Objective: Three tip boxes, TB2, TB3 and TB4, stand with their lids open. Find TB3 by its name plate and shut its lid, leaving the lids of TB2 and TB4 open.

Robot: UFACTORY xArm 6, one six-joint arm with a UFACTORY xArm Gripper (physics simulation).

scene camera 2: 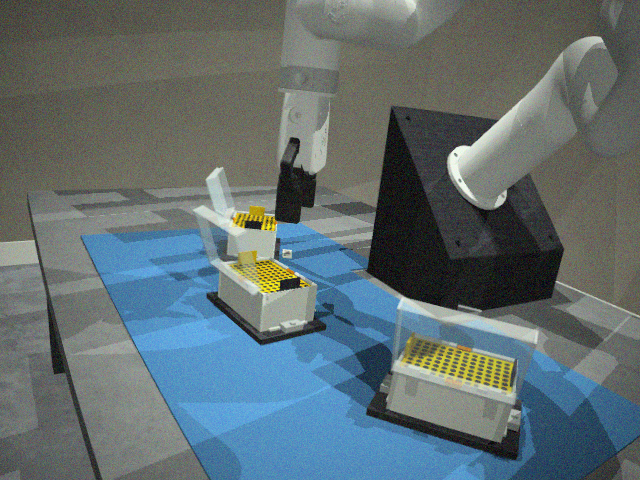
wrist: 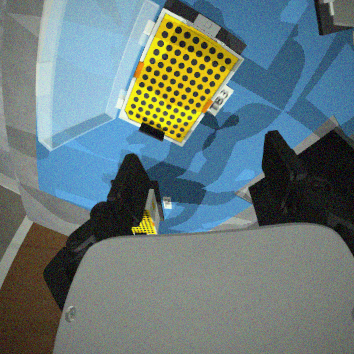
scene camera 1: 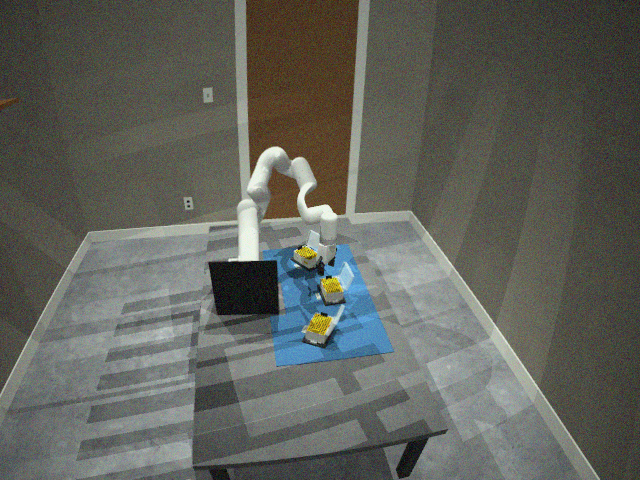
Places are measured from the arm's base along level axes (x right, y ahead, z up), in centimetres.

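Pixels of known places: gripper, fingertip midpoint: (scene camera 2: 295,213) (wrist: 200,158) (scene camera 1: 325,270); arm's base at its link origin: (scene camera 2: 475,178) (scene camera 1: 248,266).
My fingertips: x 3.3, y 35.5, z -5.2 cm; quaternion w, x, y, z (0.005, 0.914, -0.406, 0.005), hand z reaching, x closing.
Ahead of a thing's pixels: the offset from my fingertips to its top centre. "pt": to the spot under its first point. Level surfaces: height alone.
The middle box @(dx +0.8, dy +3.1, dz -7.2 cm) (scene camera 1: 331,290) (scene camera 2: 242,299) (wrist: 182,80) is TB3. Its name plate @(pt dx +0.8, dy -3.7, dz -14.5 cm) (wrist: 219,100) reads TB3 in the wrist view. Its clear lid @(pt dx +0.5, dy +10.4, dz -4.5 cm) (scene camera 1: 346,275) (scene camera 2: 206,235) (wrist: 80,65) stands open on the side away from the robot's base. The back box @(dx -28.4, dy -2.1, dz -7.2 cm) (scene camera 1: 306,257) (scene camera 2: 251,242) (wrist: 145,225) and the front box (scene camera 1: 316,334) (scene camera 2: 447,403) (wrist: 344,12) have plates I cannot read. The back lid (scene camera 1: 313,240) (scene camera 2: 219,188) and the front lid (scene camera 1: 338,314) (scene camera 2: 465,325) stand open. My gripper (scene camera 1: 326,266) (scene camera 2: 298,206) (wrist: 200,158) is open and empty, above and between the back and middle boxes.
The boxes stand on a blue mat @(dz -14.7 cm) (scene camera 1: 294,354) (scene camera 2: 232,403) on the grey table @(dz -15.0 cm) (scene camera 1: 289,403) (scene camera 2: 118,403). A large black stand (scene camera 1: 245,286) (scene camera 2: 465,242) carries the arm beside the mat. The back box is close beside my gripper.
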